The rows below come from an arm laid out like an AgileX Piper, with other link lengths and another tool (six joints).
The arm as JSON. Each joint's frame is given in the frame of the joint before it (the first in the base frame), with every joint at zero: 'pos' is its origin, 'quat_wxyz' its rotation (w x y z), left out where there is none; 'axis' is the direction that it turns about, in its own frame. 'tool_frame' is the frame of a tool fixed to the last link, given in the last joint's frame.
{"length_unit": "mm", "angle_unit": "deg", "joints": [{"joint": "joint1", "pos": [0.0, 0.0, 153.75], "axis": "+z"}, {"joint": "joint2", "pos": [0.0, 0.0, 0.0], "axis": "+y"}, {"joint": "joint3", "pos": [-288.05, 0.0, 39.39], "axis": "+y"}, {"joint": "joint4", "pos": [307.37, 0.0, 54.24], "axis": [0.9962, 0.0, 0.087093]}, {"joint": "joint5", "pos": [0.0, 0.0, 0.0], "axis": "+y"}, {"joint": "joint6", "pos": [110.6, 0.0, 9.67], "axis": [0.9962, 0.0, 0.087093]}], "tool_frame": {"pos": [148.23, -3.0, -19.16], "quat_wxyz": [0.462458, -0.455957, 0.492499, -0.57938]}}
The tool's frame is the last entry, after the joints.
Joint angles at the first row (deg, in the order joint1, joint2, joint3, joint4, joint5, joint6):
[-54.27 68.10 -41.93 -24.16 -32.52 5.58]
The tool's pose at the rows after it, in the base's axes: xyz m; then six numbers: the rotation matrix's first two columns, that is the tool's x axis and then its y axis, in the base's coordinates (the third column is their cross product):
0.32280, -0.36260, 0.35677, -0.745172, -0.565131, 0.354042, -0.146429, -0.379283, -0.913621
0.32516, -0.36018, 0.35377, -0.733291, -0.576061, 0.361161, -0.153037, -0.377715, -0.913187
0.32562, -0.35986, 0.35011, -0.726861, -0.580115, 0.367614, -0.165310, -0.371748, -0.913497
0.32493, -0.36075, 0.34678, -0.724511, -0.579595, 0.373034, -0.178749, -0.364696, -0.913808
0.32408, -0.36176, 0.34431, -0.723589, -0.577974, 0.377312, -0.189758, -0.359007, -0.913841
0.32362, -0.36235, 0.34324, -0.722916, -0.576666, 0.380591, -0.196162, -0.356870, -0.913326
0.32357, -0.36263, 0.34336, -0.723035, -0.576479, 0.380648, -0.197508, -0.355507, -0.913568
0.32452, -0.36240, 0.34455, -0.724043, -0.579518, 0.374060, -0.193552, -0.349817, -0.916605
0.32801, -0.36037, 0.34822, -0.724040, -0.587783, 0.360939, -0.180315, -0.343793, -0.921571
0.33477, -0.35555, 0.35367, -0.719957, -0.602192, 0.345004, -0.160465, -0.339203, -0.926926
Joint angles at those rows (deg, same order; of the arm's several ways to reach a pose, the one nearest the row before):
[-54.27 68.10 -41.94 -26.39 -32.52 7.19]
[-54.27 68.10 -41.95 -28.27 -32.22 8.59]
[-54.27 68.10 -42.00 -29.32 -31.45 9.29]
[-54.27 68.10 -42.07 -29.73 -30.55 9.47]
[-54.27 68.10 -42.14 -29.91 -29.80 9.48]
[-54.27 68.10 -42.21 -30.03 -29.39 9.44]
[-54.26 68.10 -42.32 -30.10 -29.18 9.54]
[-54.10 68.10 -42.62 -30.16 -28.80 10.09]
[-53.60 68.10 -43.16 -30.17 -28.45 10.99]
[-52.58 68.10 -43.89 -30.11 -28.09 12.02]

